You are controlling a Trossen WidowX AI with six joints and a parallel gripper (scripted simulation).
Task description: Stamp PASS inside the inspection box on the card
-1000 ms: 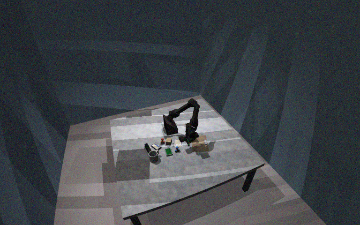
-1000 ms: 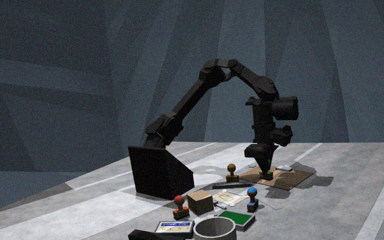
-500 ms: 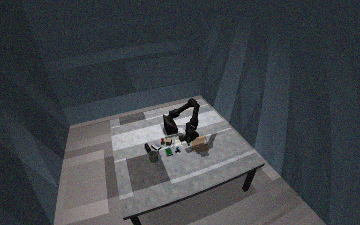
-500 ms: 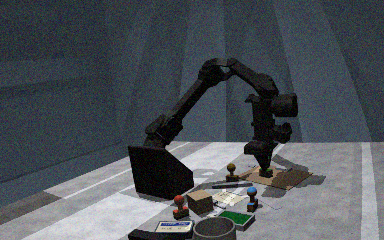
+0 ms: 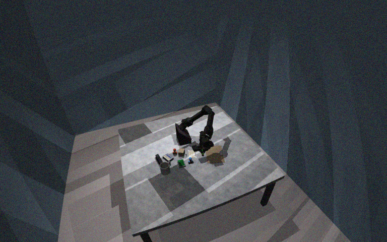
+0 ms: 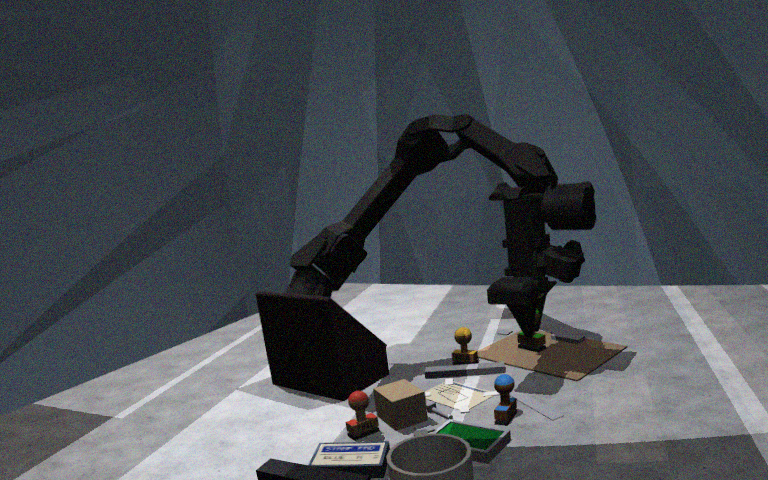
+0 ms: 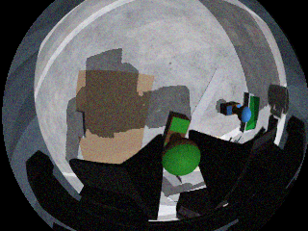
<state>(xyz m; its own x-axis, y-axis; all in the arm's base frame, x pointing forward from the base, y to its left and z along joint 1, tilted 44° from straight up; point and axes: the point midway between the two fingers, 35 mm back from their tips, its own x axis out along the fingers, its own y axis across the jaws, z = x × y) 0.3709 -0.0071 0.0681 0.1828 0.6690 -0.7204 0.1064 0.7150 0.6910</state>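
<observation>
My gripper tip is now 20 cm to the left of the green ink pad, 7 cm above it and 4 cm past it. The rest, counted from my gripper tip: grey bar (12 cm behind, 7 cm below, 3 cm to the left); then green-knobbed stamp (right at my gripper tip); then blue-knobbed stamp (12 cm to the right, 6 cm below, 1 cm behind).
</observation>
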